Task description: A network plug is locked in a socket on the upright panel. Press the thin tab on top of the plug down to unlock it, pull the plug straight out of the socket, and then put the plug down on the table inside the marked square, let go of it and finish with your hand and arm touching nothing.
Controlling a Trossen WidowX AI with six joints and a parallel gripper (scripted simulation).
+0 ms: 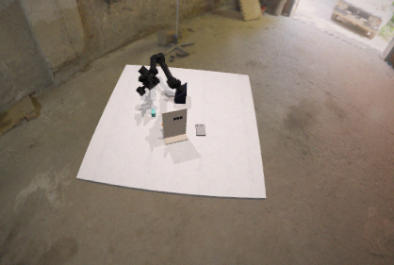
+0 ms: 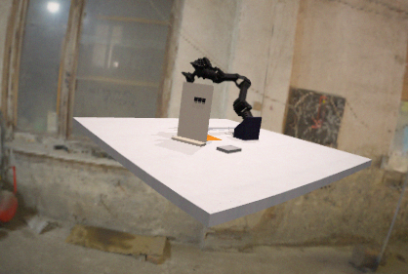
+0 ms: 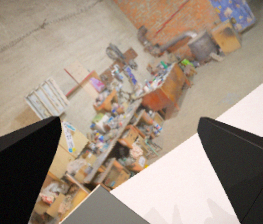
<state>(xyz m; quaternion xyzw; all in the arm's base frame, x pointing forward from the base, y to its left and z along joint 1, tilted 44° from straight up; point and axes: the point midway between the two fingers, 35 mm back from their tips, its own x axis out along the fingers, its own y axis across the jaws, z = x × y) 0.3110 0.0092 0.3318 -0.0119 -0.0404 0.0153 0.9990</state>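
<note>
The network plug lies 20 cm to the left of my gripper tip, 15 cm below it and 6 cm ahead of it. From my gripper tip the other things lie so: grey panel: 23 cm below, 22 cm to the left, 8 cm ahead; teal block: 34 cm below, 13 cm behind, 1 cm to the left; orange square: 36 cm below, 15 cm to the left, 8 cm behind.
</note>
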